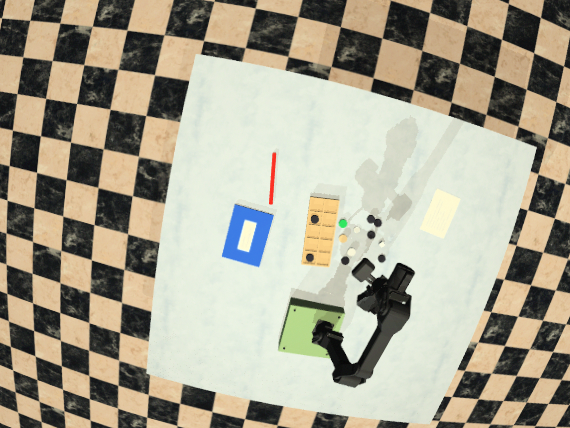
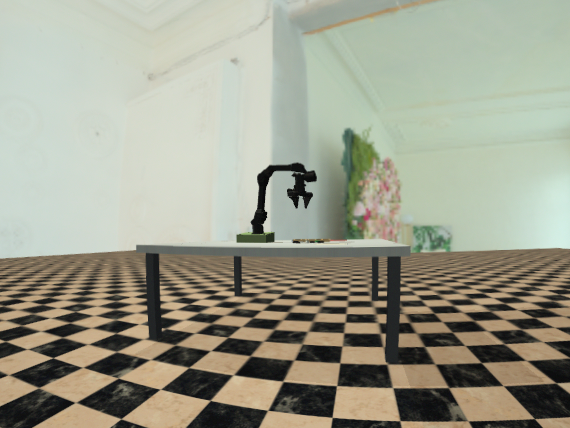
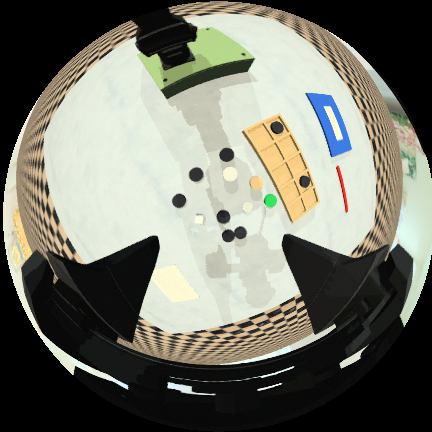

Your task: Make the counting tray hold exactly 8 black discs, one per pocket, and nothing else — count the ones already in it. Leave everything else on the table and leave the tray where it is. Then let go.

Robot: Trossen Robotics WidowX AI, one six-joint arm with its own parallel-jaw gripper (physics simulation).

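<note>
The tan counting tray (image 1: 327,231) (image 3: 288,193) has two rows of pockets. Two black discs sit in separate pockets of its row farther from the loose discs: one black disc (image 1: 310,257) (image 3: 277,127) in the end pocket nearest the green base, another black disc (image 1: 314,219) (image 3: 305,181) nearer the other end. Several loose black discs lie beside the tray, among them one disc (image 1: 345,260) (image 3: 226,154) nearest the base and two close together, a disc (image 1: 370,219) (image 3: 228,235) and its neighbour (image 1: 377,223) (image 3: 240,232). My gripper (image 2: 301,208) (image 3: 221,241) is open and empty, high above the table.
A green disc (image 1: 342,223) (image 3: 270,200), a tan disc (image 1: 343,238) (image 3: 256,182), cream discs and a small white block (image 1: 382,244) (image 3: 199,219) lie among the black ones. Also present are a blue panel (image 1: 231,243) (image 3: 341,146), a red stick (image 1: 272,178) (image 3: 342,189) and a cream sheet (image 1: 440,213) (image 3: 175,284).
</note>
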